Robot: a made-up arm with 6 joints. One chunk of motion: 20 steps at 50 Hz.
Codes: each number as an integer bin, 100 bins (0 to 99) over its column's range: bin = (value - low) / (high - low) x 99, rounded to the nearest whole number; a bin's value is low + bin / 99 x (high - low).
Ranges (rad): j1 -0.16..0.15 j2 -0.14..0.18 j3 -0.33..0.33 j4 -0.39..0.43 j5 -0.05..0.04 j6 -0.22..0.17
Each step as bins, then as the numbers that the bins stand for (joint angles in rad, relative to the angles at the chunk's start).
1 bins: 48 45 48 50 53 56
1 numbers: -0.0097 0.0055 -0.0100 0.0241 -0.0018 0.0006
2 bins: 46 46 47 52 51 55
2 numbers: -0.0160 0.0087 -0.0167 0.0407 -0.0036 -0.0033
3 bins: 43 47 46 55 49 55
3 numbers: -0.0254 0.0119 -0.0233 0.0656 -0.0055 -0.0033
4 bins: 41 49 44 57 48 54
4 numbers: -0.0316 0.0184 -0.0367 0.0821 -0.0064 -0.0073
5 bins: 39 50 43 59 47 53
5 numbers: -0.0379 0.0216 -0.0433 0.0987 -0.0073 -0.0112
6 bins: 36 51 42 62 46 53
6 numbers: -0.0473 0.0248 -0.0500 0.1235 -0.0082 -0.0112
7 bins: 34 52 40 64 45 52
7 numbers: -0.0535 0.0281 -0.0633 0.1401 -0.0091 -0.0152
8 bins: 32 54 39 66 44 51
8 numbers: -0.0598 0.0345 -0.0700 0.1567 -0.0100 -0.0191
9 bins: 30 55 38 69 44 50
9 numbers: -0.0661 0.0378 -0.0767 0.1815 -0.0100 -0.0230
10 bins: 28 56 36 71 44 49
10 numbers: -0.0723 0.0410 -0.0900 0.1981 -0.0100 -0.0270
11 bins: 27 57 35 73 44 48
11 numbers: -0.0755 0.0442 -0.0967 0.2146 -0.0100 -0.0309
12 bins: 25 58 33 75 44 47
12 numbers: -0.0817 0.0475 -0.1100 0.2312 -0.0100 -0.0348
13 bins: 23 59 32 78 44 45
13 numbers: -0.0880 0.0507 -0.1167 0.2561 -0.0100 -0.0427
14 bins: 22 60 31 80 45 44
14 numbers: -0.0911 0.0539 -0.1233 0.2726 -0.0091 -0.0467
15 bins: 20 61 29 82 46 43
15 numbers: -0.0974 0.0572 -0.1367 0.2892 -0.0082 -0.0506
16 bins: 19 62 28 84 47 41
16 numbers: -0.1005 0.0604 -0.1433 0.3058 -0.0073 -0.0585
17 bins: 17 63 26 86 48 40
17 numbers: -0.1068 0.0636 -0.1567 0.3223 -0.0064 -0.0624
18 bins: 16 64 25 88 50 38
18 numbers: -0.1099 0.0669 -0.1633 0.3389 -0.0045 -0.0703
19 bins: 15 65 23 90 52 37
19 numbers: -0.1130 0.0701 -0.1767 0.3555 -0.0027 -0.0742
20 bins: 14 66 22 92 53 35
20 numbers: -0.1162 0.0733 -0.1833 0.3720 -0.0018 -0.0821
